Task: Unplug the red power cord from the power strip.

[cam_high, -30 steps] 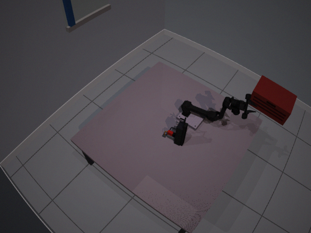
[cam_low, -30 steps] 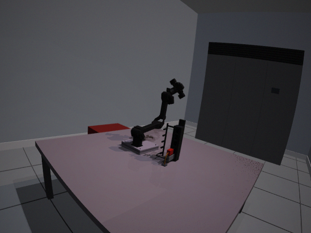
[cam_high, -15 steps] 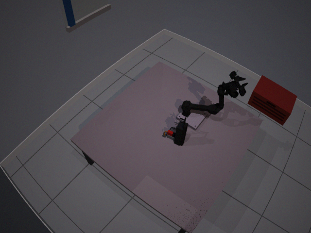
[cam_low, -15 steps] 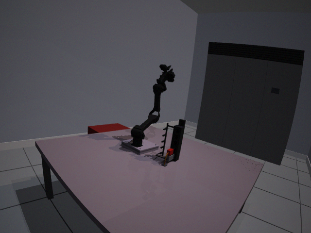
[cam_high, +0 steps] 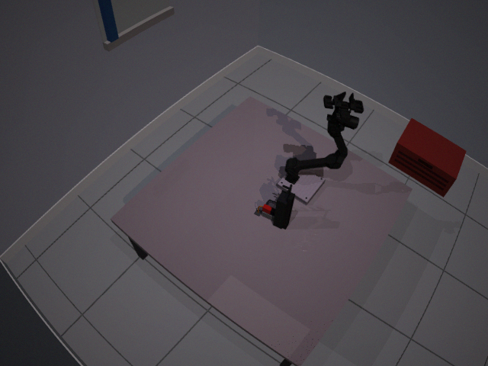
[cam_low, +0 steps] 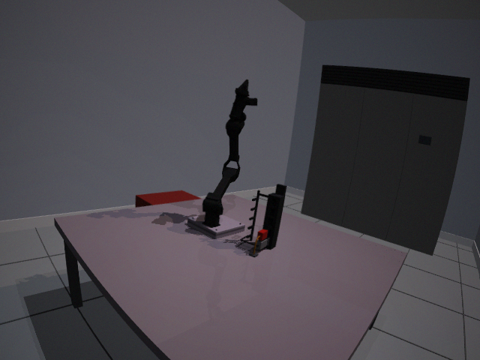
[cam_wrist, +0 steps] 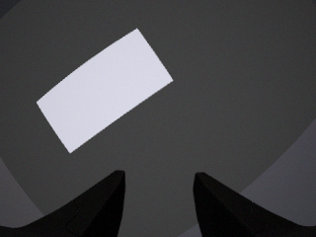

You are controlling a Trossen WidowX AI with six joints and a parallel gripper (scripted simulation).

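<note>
Now: the red plug 320 mm ahead of my gripper tip, 160 mm to the right of it and 660 mm below it.
</note>
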